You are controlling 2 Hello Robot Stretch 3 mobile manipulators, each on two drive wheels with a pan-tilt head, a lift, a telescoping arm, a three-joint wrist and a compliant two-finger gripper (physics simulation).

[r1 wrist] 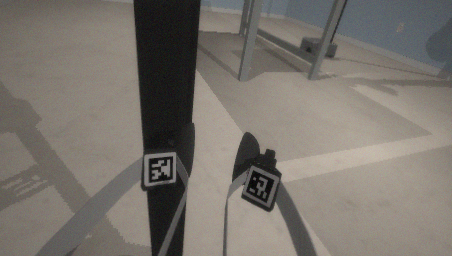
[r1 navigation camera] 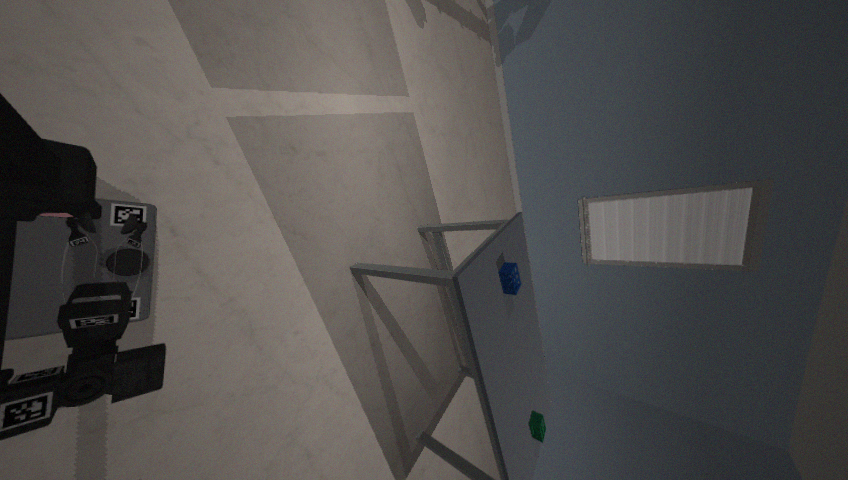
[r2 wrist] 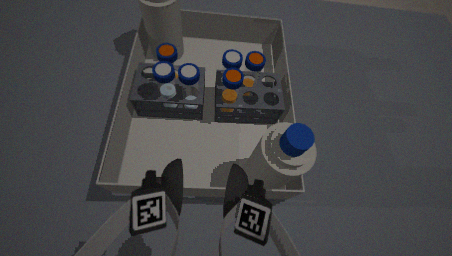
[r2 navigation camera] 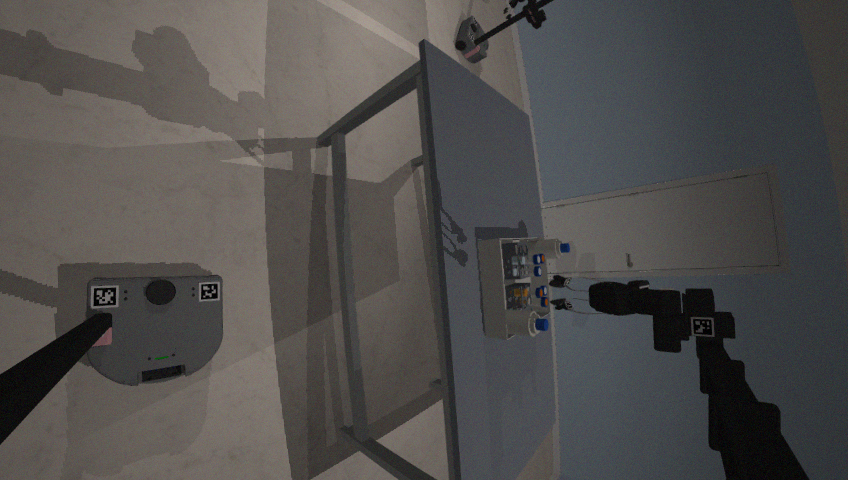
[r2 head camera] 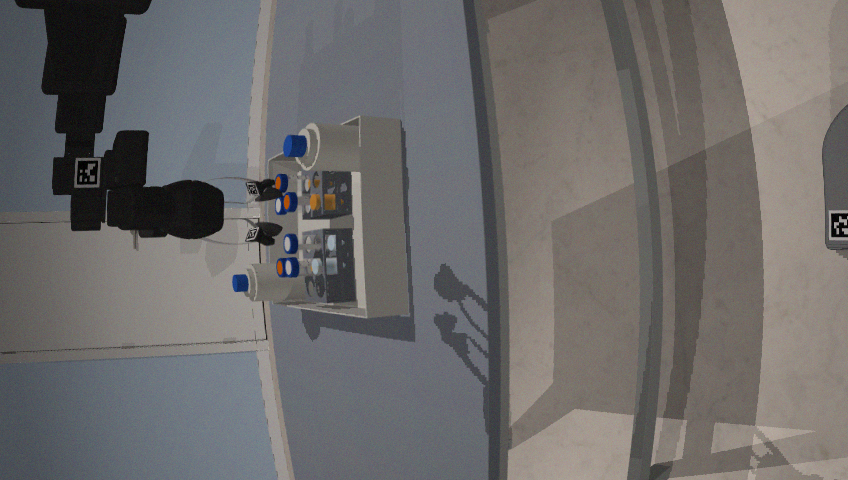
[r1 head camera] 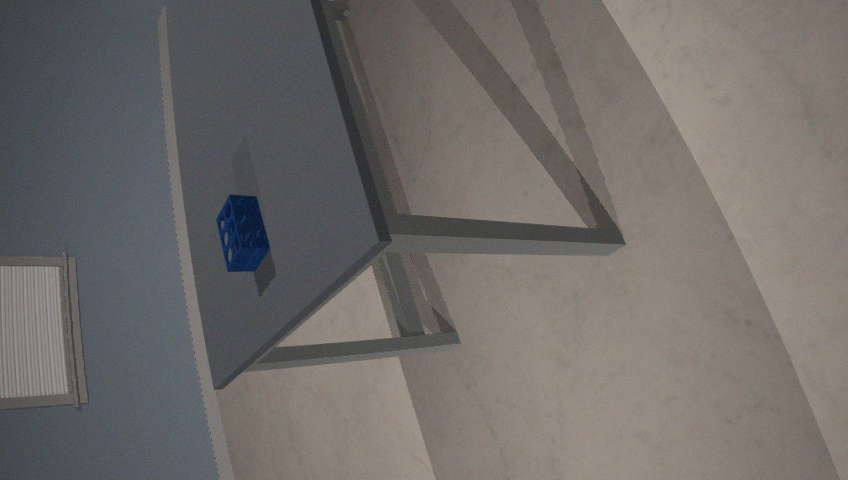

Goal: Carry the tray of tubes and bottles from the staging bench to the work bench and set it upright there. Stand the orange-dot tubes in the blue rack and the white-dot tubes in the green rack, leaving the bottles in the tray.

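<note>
The tray [r2 head camera: 383,220] [r2 navigation camera: 492,285] [r2 wrist: 150,150] stands upright on the staging bench [r2 head camera: 357,404] [r2 navigation camera: 487,148]. Two dark racks [r2 wrist: 170,107] [r2 wrist: 250,112] inside hold orange-dot tubes [r2 wrist: 166,52] [r2 wrist: 255,60] [r2 wrist: 233,78] and white-dot tubes [r2 wrist: 163,71] [r2 wrist: 188,73] [r2 wrist: 232,59]. White blue-capped bottles [r2 head camera: 333,142] [r2 head camera: 273,282] stand at opposite corners. R2's gripper [r2 head camera: 270,211] [r2 navigation camera: 561,292] [r2 wrist: 204,185] is open, above the tray, beside the tube caps in the head view. R1's gripper [r1 navigation camera: 107,227] [r1 wrist: 216,154] is open above its base. The blue rack [r1 head camera: 243,233] [r1 navigation camera: 509,278] and green rack [r1 navigation camera: 537,426] stand on the work bench [r1 head camera: 267,107] [r1 navigation camera: 499,356].
R1's base [r1 navigation camera: 41,279] stands away from the work bench. R2's base [r2 navigation camera: 160,327] is on the floor before the staging bench; the other robot [r2 navigation camera: 473,47] shows beyond that bench's far end. A wall with a door [r2 navigation camera: 666,231] is behind the bench. Bench legs [r1 head camera: 505,234] [r2 navigation camera: 348,267] reach the floor.
</note>
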